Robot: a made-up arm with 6 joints.
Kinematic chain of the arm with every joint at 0, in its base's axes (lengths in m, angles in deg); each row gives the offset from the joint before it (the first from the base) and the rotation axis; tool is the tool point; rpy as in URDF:
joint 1: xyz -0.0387 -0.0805 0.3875 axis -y
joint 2: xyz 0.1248 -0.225 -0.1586 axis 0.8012 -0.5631 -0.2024
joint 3: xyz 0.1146 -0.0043 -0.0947 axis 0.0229 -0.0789 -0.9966
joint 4: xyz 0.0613 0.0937 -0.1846 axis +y
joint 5: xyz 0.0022 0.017 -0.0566 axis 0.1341 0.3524 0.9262
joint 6: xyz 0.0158 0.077 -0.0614 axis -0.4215 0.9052 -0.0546
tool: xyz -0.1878 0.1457 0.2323 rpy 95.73 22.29 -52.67
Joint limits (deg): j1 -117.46..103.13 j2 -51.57..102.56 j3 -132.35..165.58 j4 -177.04..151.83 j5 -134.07..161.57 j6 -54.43..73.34
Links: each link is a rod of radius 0.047 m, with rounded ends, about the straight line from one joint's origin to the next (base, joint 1, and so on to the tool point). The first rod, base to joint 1, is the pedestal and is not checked.
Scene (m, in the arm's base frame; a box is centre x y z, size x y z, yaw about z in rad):
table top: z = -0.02
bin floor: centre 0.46 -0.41 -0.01 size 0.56 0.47 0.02 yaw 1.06
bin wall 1: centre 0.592 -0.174 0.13 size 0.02 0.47 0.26 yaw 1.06
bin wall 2: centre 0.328 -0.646 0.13 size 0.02 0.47 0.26 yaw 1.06
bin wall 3: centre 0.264 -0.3 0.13 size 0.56 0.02 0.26 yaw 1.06
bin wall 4: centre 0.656 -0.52 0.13 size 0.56 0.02 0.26 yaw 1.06
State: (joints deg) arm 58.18 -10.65 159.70 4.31 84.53 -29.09
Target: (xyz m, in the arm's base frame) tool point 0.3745 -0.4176 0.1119
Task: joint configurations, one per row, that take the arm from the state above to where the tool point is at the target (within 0.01 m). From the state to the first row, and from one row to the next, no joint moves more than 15 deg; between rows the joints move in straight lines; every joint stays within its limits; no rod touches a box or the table.
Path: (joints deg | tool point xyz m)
1: 69.14 -9.70 153.16 10.74 97.49 -31.34 | 0.3065 -0.2212 0.4200
2: 80.11 -8.75 146.61 17.18 110.46 -33.59 | 0.2943 -0.2632 0.3950
3: 91.07 -7.80 140.07 23.61 123.42 -35.84 | 0.3237 -0.3335 0.3959
4: 102.04 -6.84 133.53 30.05 136.38 -38.09 | 0.3745 -0.4176 0.4501
5: 88.94 -8.57 136.76 31.69 139.45 -41.80 | 0.4030 -0.4175 0.3416
6: 75.84 -10.31 140.00 33.32 142.52 -45.52 | 0.4033 -0.4174 0.2265
7: 62.75 -12.04 143.24 34.96 145.59 -49.23 | 0.3745 -0.4176 0.1119

